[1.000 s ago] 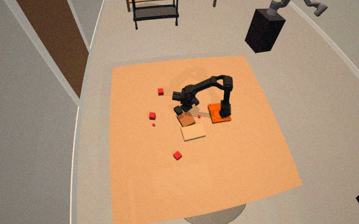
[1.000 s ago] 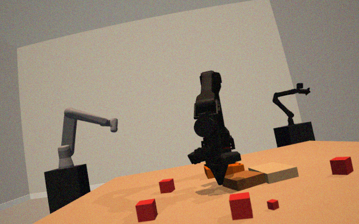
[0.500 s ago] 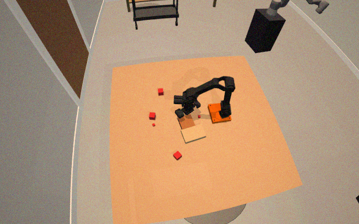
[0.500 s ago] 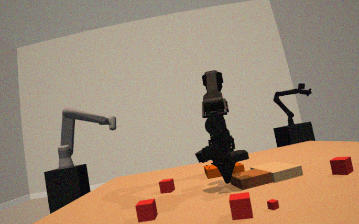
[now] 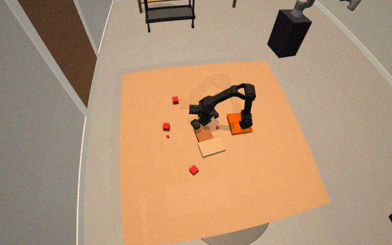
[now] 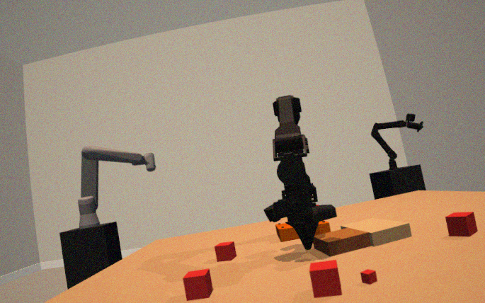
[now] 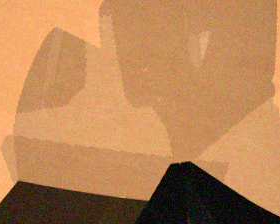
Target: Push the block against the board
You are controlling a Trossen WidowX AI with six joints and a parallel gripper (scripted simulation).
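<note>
Right now my gripper tip is 70 mm to the right of the brown square block, 30 mm short of it and 10 mm below it. Round my gripper tip: pale tan board (170 mm to the left, 10 mm ahead, 10 mm above).
</note>
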